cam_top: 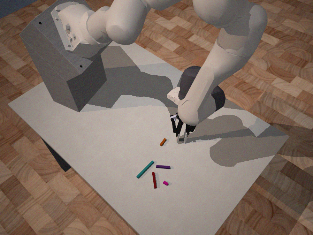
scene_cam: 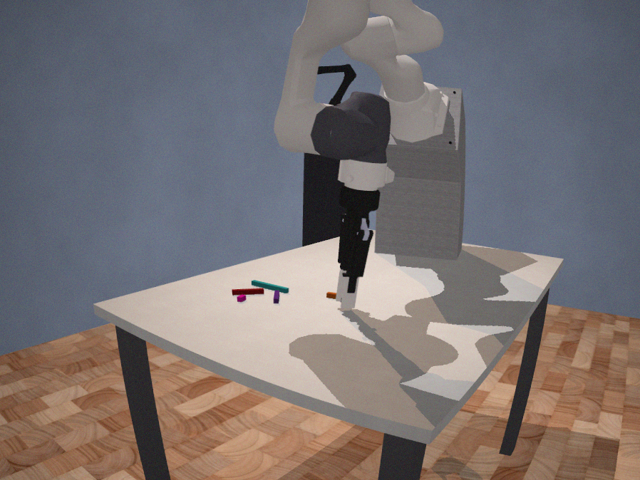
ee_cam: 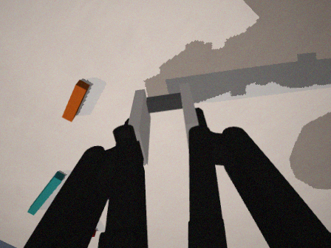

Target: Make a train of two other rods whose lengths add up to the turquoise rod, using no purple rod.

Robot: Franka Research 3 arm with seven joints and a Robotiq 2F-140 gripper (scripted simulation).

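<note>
Right now my hand is 5 cm past the orange rod, 7 cm to the left of it and 4 cm above it. Round my hand: turquoise rod 22 cm to the right, 4 cm below; purple rod 5 cm ahead, 15 cm to the right, 4 cm below; grey rod 3 cm below.
</note>
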